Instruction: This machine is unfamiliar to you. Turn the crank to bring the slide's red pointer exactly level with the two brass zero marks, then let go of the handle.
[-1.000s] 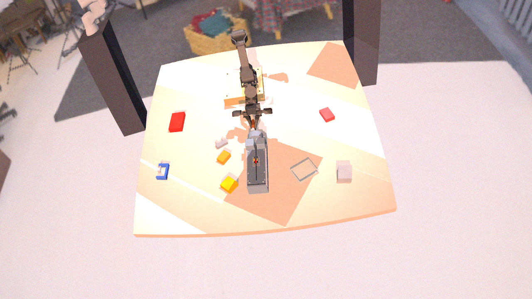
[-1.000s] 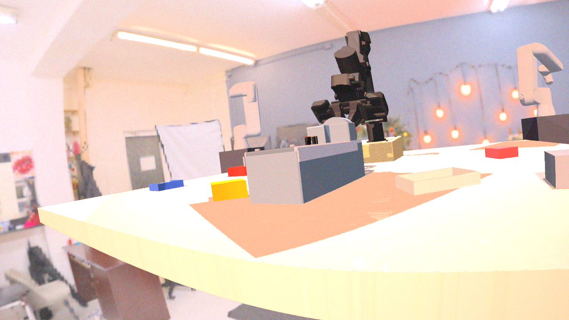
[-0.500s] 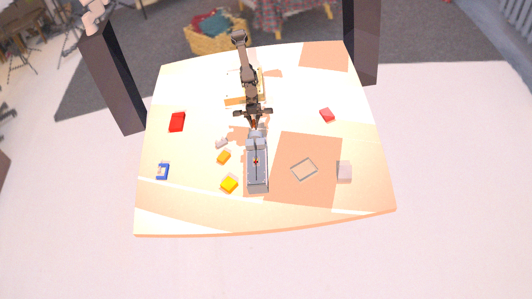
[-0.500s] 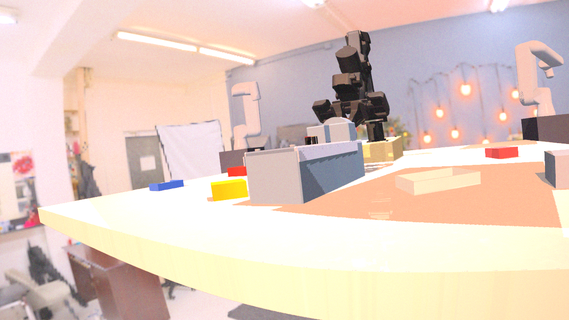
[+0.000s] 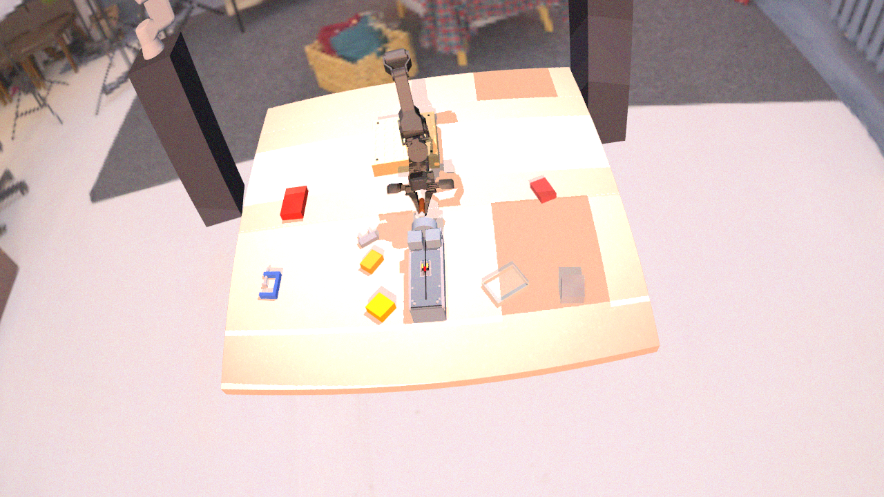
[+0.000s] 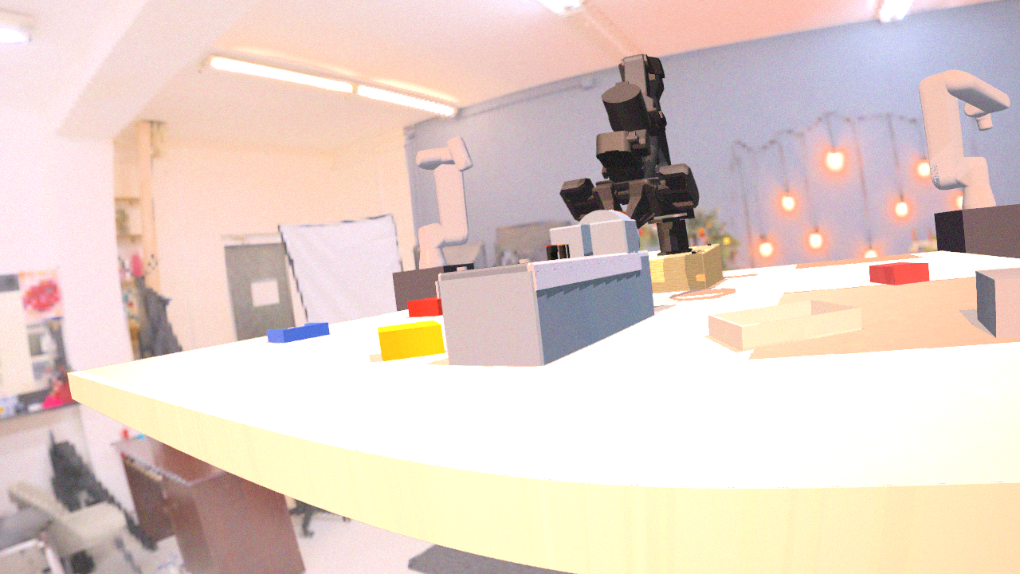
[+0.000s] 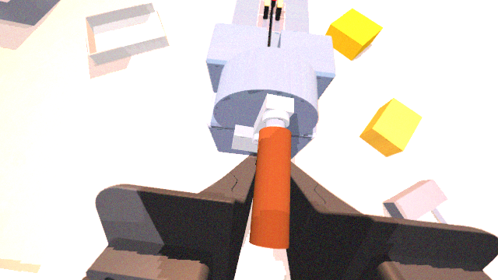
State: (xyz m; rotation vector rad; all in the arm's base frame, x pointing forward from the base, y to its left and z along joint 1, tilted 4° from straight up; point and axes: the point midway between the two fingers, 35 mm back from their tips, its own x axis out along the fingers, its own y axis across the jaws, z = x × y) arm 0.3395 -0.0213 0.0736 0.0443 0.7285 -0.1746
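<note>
Right now the orange crank handle is 2 cm behind my gripper tip and 3 cm above it. Round my gripper tip: shallow white tray 23 cm ahead, 18 cm to the left, 9 cm below; then red pointer 18 cm ahead, 2 cm to the right, 1 cm below; then yellow cube 22 cm ahead, 17 cm to the right, 8 cm below.
</note>
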